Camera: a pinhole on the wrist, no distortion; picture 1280 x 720 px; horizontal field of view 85.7 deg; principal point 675.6 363.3 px. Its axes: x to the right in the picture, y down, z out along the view. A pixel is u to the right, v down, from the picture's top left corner.
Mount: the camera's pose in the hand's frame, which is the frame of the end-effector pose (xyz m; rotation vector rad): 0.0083 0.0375 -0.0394 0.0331 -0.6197 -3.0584
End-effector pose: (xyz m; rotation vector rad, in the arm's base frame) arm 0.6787 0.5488 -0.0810 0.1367 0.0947 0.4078
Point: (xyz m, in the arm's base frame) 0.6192 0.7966 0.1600
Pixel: 607.7 74.7
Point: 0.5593 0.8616 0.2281
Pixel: 673.0 24.1
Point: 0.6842 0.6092 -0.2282
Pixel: behind the camera
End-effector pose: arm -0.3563 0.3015 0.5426 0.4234 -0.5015 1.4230
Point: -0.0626 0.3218 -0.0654
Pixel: behind the camera
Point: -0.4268 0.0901 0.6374
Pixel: 1066.5 616.7
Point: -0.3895 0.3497 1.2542
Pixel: 112.1 688.1
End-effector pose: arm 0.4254 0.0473 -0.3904 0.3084 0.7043 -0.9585
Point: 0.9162 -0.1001 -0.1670
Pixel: 504.8 284.8
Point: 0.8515 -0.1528 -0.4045
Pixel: 99.0 239.3
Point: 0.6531 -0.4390 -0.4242
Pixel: outside the picture
